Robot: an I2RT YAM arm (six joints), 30 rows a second.
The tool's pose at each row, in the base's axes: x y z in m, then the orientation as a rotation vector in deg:
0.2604, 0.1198, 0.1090, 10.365, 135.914, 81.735
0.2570, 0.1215, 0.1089, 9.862, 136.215, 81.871
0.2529, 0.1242, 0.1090, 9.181, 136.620, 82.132
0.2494, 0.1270, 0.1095, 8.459, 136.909, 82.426
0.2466, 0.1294, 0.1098, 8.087, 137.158, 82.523
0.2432, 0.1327, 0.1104, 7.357, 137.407, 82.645
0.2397, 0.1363, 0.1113, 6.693, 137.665, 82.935
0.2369, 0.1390, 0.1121, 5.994, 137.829, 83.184
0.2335, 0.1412, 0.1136, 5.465, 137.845, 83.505
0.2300, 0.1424, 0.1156, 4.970, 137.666, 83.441
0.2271, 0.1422, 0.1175, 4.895, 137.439, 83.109
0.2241, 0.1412, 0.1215, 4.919, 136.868, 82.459
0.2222, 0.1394, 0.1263, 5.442, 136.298, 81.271
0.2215, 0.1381, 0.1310, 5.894, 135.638, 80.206
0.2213, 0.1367, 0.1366, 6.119, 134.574, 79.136
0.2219, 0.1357, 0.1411, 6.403, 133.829, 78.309
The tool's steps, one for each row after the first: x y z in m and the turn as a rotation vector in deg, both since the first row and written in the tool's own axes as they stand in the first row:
0.0037, 0.0010, 0.0002, -0.022, 0.445, -0.163
0.0082, 0.0027, 0.0008, -0.095, 1.080, -0.355
0.0122, 0.0047, 0.0016, -0.238, 1.654, -0.596
0.0154, 0.0064, 0.0025, -0.241, 2.004, -0.704
0.0193, 0.0087, 0.0037, -0.304, 2.480, -1.022
0.0234, 0.0115, 0.0050, -0.449, 3.014, -1.233
0.0266, 0.0137, 0.0058, -0.613, 3.473, -1.510
0.0300, 0.0164, 0.0057, -0.855, 3.796, -1.708
0.0331, 0.0190, 0.0046, -0.957, 3.797, -2.093
0.0353, 0.0208, 0.0025, -0.874, 3.508, -2.341
0.0368, 0.0240, -0.0011, -0.739, 2.791, -2.766
0.0369, 0.0275, -0.0053, -0.233, 1.680, -3.083
0.0360, 0.0310, -0.0086, 0.164, 0.578, -3.425
0.0344, 0.0352, -0.0122, 0.372, -0.760, -4.048
0.0325, 0.0386, -0.0147, 0.583, -1.771, -4.431

